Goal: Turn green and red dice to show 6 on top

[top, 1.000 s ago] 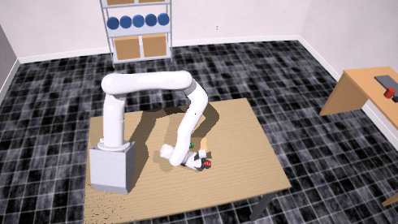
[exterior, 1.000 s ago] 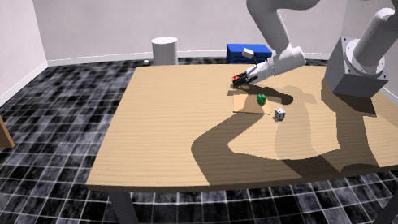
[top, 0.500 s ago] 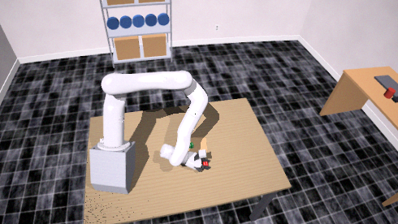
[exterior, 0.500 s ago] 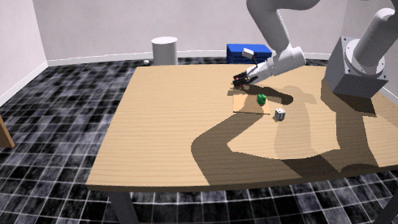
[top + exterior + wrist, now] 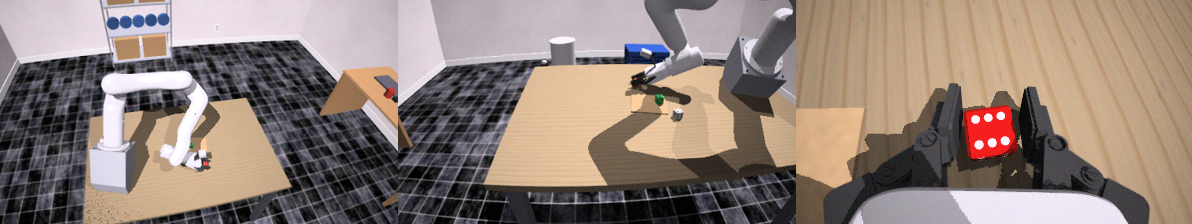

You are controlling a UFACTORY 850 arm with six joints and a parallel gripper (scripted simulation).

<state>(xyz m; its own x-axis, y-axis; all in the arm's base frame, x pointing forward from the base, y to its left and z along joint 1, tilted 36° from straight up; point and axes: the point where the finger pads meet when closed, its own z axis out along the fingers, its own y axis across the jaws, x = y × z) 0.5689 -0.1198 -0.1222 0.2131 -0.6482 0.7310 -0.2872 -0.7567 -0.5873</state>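
My hand is 10 mm past the red die and 10 mm above it. Also, from my hand: tan mat 10 mm behind, 170 mm to the left, 20 mm below; then green die 50 mm behind, 170 mm to the left, 10 mm below; then white die 90 mm behind, 280 mm to the left, 10 mm below.
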